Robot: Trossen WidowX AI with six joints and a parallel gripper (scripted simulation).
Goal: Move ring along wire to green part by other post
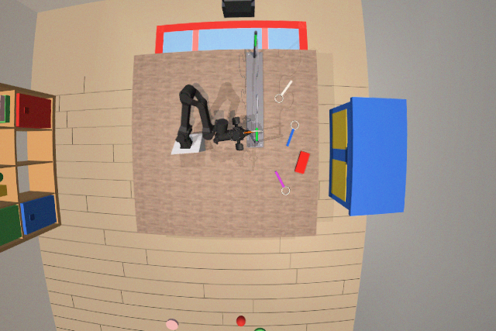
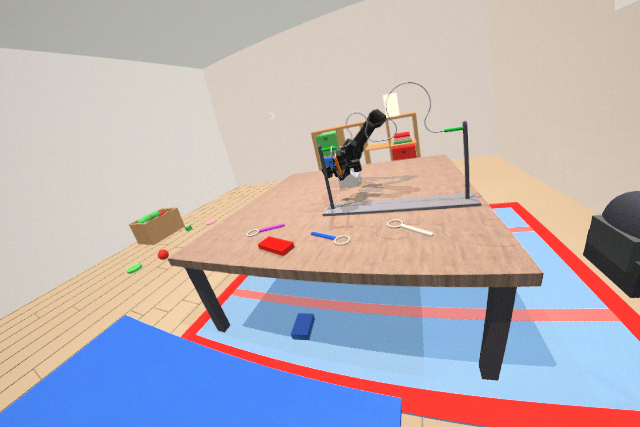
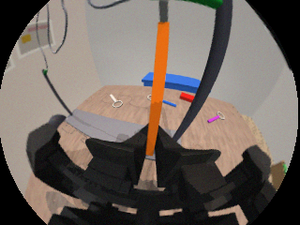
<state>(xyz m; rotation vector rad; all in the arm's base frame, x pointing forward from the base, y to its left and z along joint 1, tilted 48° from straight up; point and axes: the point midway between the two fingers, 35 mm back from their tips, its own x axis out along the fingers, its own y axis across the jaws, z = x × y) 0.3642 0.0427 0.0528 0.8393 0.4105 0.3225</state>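
The orange-handled ring is 1 cm ahead of my gripper tip and 9 cm above it. Round my gripper tip: red block (34 cm ahead, 20 cm to the right, 13 cm below); then white-handled ring (21 cm ahead, 26 cm to the left, 13 cm below); then blue-handled ring (27 cm ahead, 1 cm to the left, 13 cm below).
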